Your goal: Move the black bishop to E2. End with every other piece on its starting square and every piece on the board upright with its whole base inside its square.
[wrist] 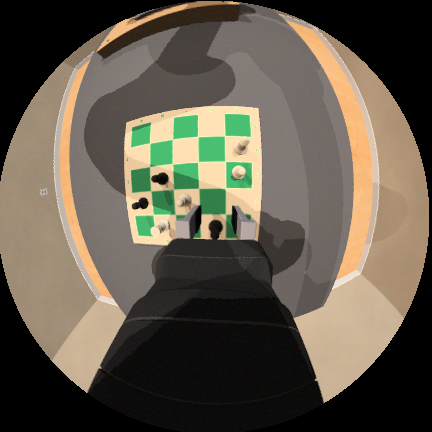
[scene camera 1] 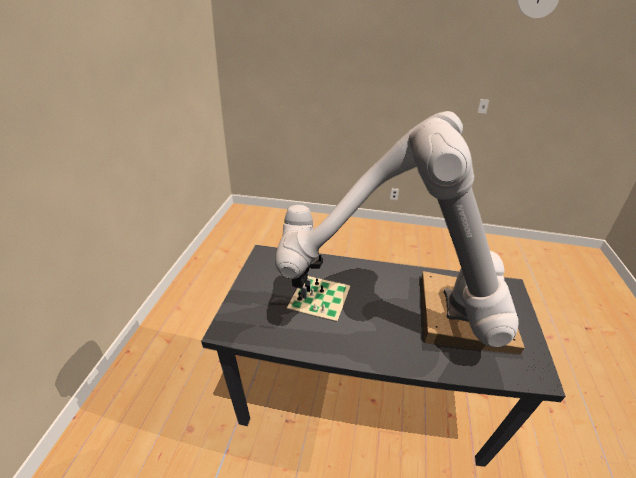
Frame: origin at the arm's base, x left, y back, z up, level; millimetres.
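Seen in the pictures: gripper, fingertip midpoint: (wrist: 216,213) (scene camera 1: 305,294).
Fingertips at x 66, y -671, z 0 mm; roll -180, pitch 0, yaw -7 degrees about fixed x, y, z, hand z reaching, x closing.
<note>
A point is followed by its place in that frame.
A black piece (wrist: 215,229) {x 62, y -694, z -8 mm} (scene camera 1: 300,296) {x 64, y -695, z -19 mm}, which looks like the bishop, stands on D1 of the green and cream board (wrist: 128,150) {x -67, y -557, z -38 mm} (scene camera 1: 336,317) {x 130, y -528, z -37 mm}. My gripper (wrist: 216,213) {x 66, y -671, z 0 mm} (scene camera 1: 305,289) {x 66, y -671, z 0 mm} is open, with one finger on each side of this piece and a gap to both. Two other black pieces stand on B3 (wrist: 160,178) {x -6, y -618, z -24 mm} and A2 (wrist: 142,203) {x -45, y -649, z -27 mm}. E2, in the right column, shows bare in the wrist view. The fine shape of the piece heads is too small to tell.
White pieces stand on E3 (wrist: 239,172) {x 99, y -626, z -7 mm}, E4 (wrist: 241,147) {x 108, y -592, z -22 mm}, C2 (wrist: 184,201) {x 26, y -654, z -16 mm} and B1 (wrist: 160,228) {x -15, y -687, z -12 mm}. The right finger is over the E1 side, and the left finger is over C1. The board lies on a dark table (scene camera 1: 380,354) {x 272, y -337, z -43 mm}, with the arm's wooden base (scene camera 1: 434,308) {x 44, y -139, z 11 mm} at the right.
</note>
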